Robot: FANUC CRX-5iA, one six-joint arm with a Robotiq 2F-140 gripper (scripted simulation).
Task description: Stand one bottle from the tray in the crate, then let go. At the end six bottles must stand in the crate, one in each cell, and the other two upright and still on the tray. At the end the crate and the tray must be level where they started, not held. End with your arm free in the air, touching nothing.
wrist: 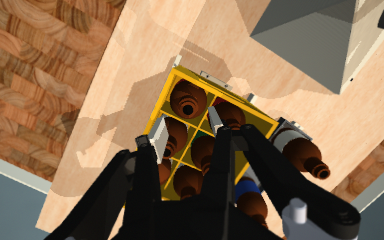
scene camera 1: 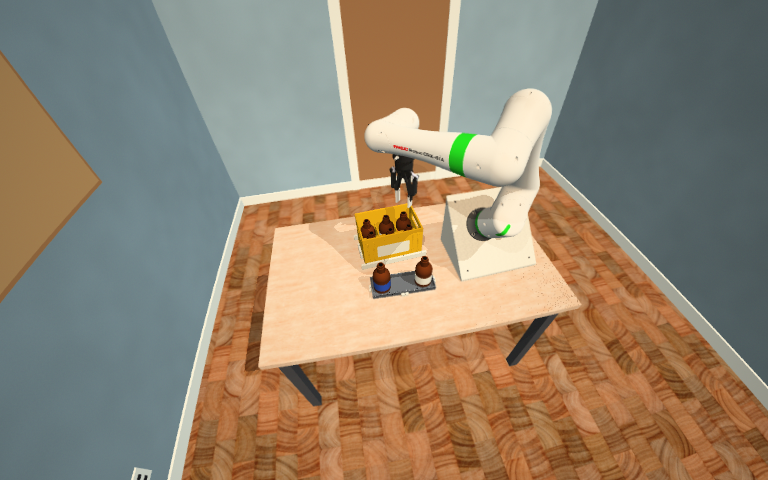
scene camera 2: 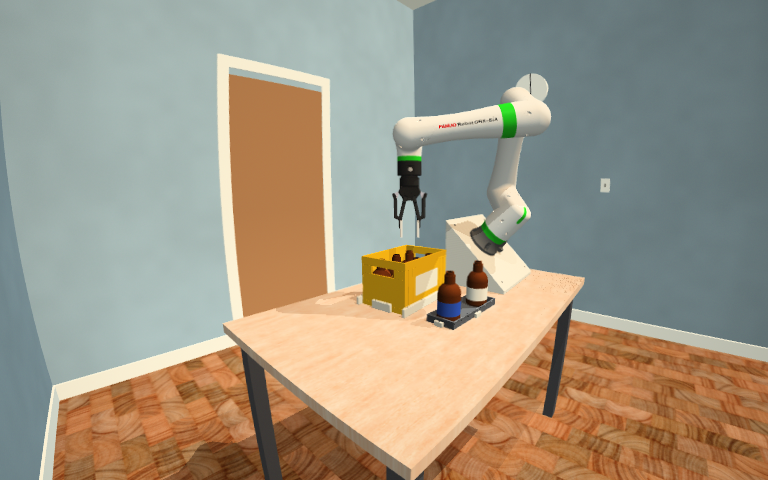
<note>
I see my gripper [scene camera 2: 409,236], a yellow crate [scene camera 2: 414,280], a red-labelled brown bottle [wrist: 187,100], a white-labelled bottle [scene camera 2: 477,281], a blue-labelled bottle [scene camera 2: 449,293], a dark tray [scene camera 1: 403,282], a white-labelled bottle [wrist: 178,131] and a white-labelled bottle [wrist: 187,181].
The yellow crate shows as well in the wrist view [wrist: 252,116] and in scene camera 1 [scene camera 1: 381,247]. The blue-labelled bottle shows as well in the wrist view [wrist: 249,199]. The dark tray also shows in scene camera 2 [scene camera 2: 467,314].
</note>
